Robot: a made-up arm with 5 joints.
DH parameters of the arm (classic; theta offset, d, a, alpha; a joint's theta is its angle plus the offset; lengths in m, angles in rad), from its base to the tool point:
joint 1: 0.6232 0 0.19 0
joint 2: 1.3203 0 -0.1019 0
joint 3: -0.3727 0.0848 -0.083 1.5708
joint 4: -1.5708 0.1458 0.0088 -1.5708
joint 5: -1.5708 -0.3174 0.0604 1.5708
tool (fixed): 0 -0.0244 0 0
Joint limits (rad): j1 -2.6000..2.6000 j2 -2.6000..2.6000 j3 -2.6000..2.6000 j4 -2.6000..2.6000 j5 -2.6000..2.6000
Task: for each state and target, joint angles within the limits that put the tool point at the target. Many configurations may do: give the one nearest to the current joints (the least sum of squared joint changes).
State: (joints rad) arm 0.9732 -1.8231 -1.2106 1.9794 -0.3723
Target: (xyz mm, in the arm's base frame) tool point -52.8 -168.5 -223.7
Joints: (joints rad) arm 1.7403 -1.8240 -1.1931 1.7851 -0.4008
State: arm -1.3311 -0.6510 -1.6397 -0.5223 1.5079
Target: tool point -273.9 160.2 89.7
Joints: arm -1.4390 -0.3940 -0.8715 -0.2438 1.2261
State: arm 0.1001 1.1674 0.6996 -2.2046 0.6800
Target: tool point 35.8 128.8 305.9
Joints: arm -0.1065 1.3427 1.0487 -2.6000 0.7238
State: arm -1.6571 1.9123 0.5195 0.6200 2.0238
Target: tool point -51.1 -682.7 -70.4
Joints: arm -2.2336 1.6973 0.1171 0.2705 1.3536
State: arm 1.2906 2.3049 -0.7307 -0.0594 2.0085
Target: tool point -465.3 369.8 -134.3
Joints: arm 1.7857 2.6000 -0.8064 0.5896 2.0474
